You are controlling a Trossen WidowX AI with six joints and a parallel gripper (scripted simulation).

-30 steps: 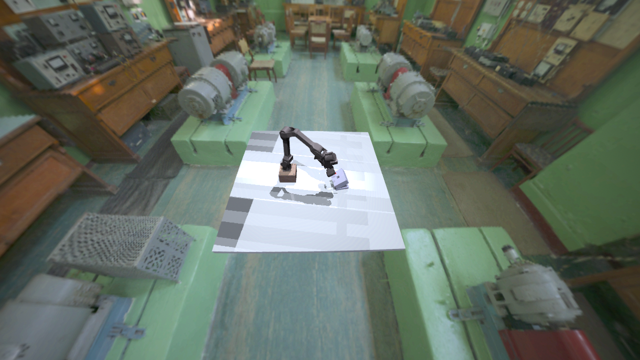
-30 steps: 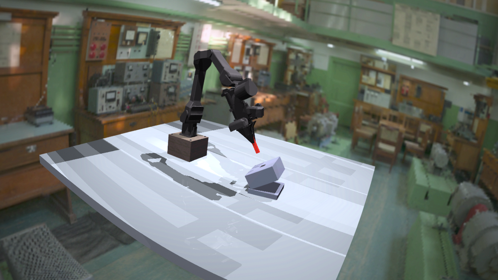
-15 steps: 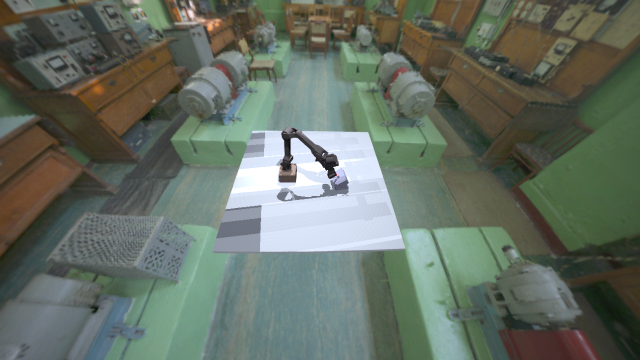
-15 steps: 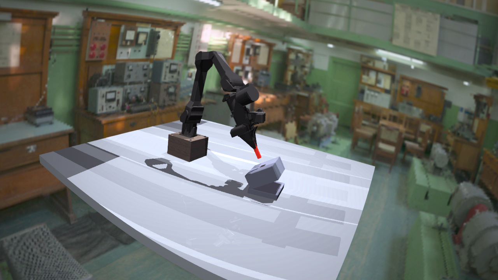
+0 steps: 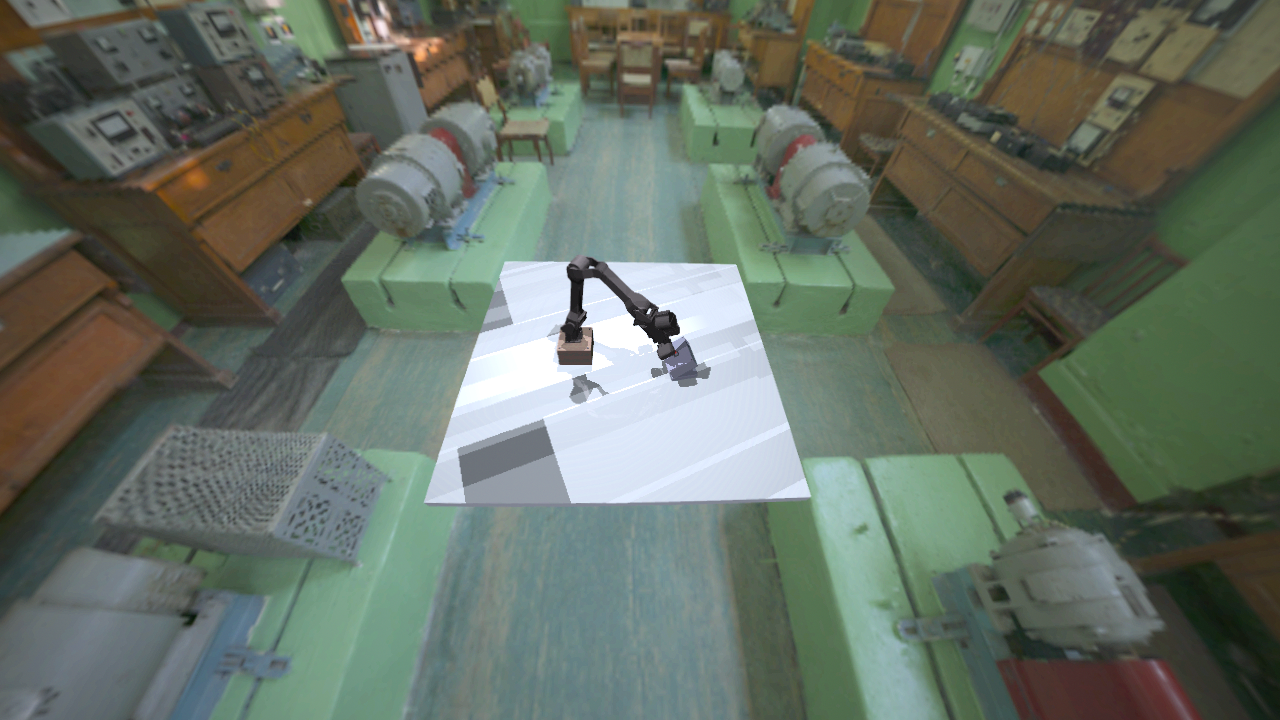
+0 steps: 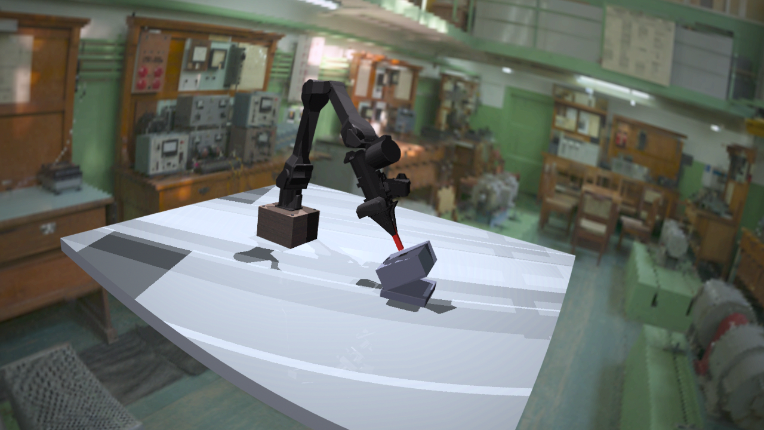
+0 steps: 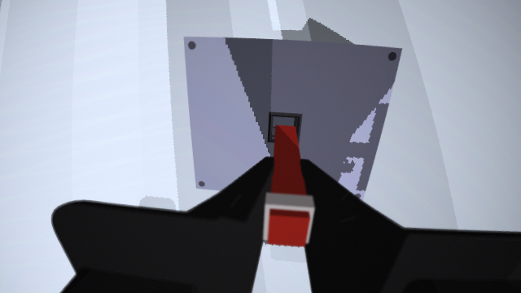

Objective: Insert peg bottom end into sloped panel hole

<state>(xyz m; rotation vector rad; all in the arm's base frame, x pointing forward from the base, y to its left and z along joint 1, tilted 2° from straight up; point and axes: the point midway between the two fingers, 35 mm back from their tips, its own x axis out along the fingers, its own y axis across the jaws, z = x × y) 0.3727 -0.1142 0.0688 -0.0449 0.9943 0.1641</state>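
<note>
Now: the red square peg 1 cm behind my gripper tip and 1 cm above it. The rest, counted from my gripper tip: flat foot plate 13 cm below, 6 cm ahead, 1 cm to the left; panel block 7 cm below, 4 cm ahead, 1 cm to the left.
</note>
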